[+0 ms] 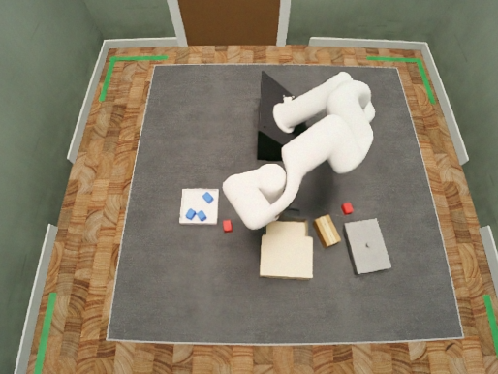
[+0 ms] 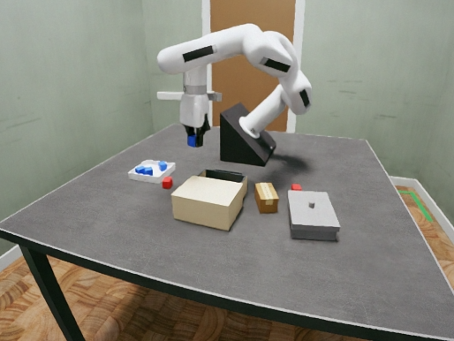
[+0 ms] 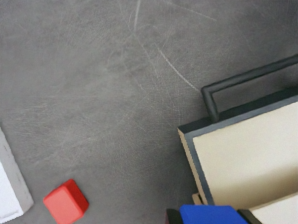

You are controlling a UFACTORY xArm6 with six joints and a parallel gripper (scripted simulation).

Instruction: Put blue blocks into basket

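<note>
Right now my hand is 9 cm past the white basket, 24 cm to the left of it and 19 cm above it. Round my hand: flat lid: 8 cm ahead, 40 cm to the left, 15 cm below; then light wooden cabinet: 7 cm ahead, 9 cm to the left, 16 cm below; then brown cardboard box: 2 cm ahead, 25 cm to the left, 17 cm below.
</note>
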